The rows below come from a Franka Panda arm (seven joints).
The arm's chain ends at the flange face. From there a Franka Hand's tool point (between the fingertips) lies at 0.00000 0.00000 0.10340 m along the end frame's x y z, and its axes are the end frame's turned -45 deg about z.
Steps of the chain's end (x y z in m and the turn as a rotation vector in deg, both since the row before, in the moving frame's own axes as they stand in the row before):
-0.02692 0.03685 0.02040 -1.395 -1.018 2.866
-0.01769 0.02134 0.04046 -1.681 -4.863 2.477
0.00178 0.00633 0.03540 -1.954 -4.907 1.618
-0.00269 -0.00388 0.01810 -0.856 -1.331 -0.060
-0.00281 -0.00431 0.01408 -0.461 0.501 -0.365
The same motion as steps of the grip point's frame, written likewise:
-0.04818 0.00743 0.02035 -0.267 -1.706 2.866
-0.03585 -0.00165 0.04004 2.250 -4.627 2.477
-0.01191 0.00185 0.03496 2.088 -4.851 1.618
-0.00195 -0.00525 0.01806 0.336 -1.546 -0.060
0.00112 -0.00381 0.01407 -0.680 0.028 -0.365

